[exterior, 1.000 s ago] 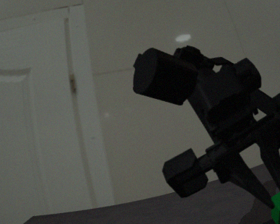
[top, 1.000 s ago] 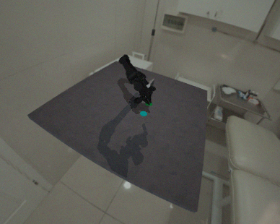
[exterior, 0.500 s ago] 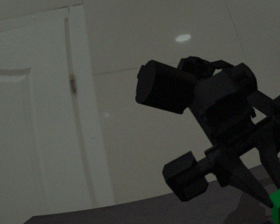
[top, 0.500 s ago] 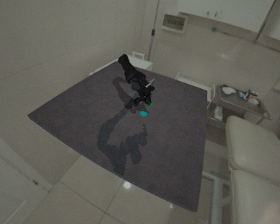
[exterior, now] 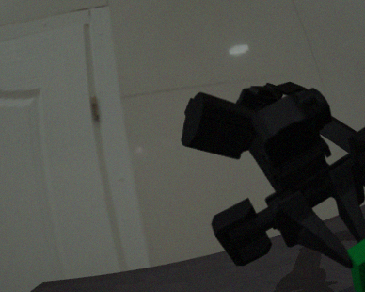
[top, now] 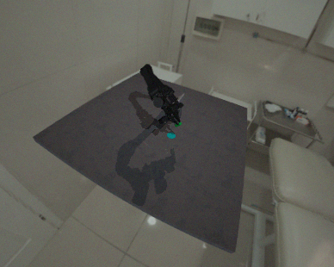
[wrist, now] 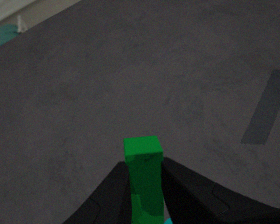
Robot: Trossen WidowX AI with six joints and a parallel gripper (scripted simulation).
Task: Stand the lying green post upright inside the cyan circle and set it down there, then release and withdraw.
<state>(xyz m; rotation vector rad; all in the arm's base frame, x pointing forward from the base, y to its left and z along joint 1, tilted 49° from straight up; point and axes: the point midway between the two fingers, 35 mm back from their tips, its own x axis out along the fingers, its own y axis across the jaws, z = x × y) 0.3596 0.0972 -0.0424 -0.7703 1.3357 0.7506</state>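
The cyan circle lies 1 cm behind my gripper tip, 4 cm to the right of it and 13 cm below it. From my gripper tip the other things lie so: green post 1 cm behind, 1 cm to the right, 2 cm below.
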